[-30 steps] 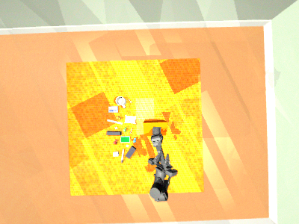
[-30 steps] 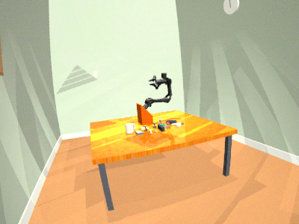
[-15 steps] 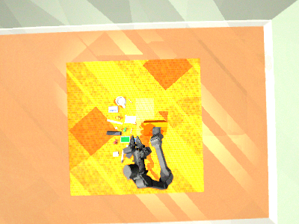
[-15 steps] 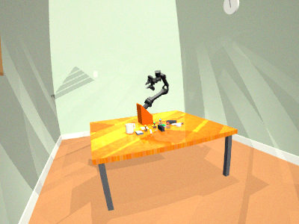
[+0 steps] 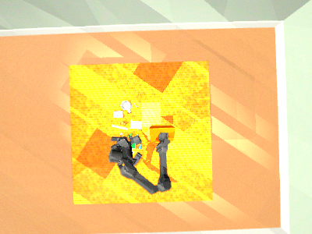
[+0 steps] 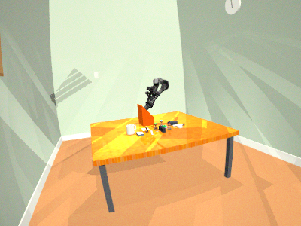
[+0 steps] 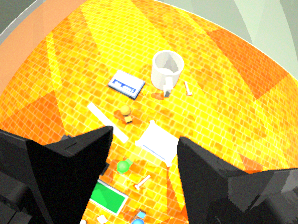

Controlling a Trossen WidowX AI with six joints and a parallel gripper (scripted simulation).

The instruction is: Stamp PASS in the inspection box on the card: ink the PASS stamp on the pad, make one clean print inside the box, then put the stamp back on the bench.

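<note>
Right now the green-topped stamp is 280 mm below my gripper tip, 40 mm to the left of it and 20 mm ahead of it. From my gripper tip the other things lie so: white card (300 mm below, 60 mm to the right, 20 mm behind); blue-topped stamp (280 mm below, 140 mm to the left, 80 mm behind); green flat pad (290 mm below, 130 mm to the left, 10 mm ahead).
</note>
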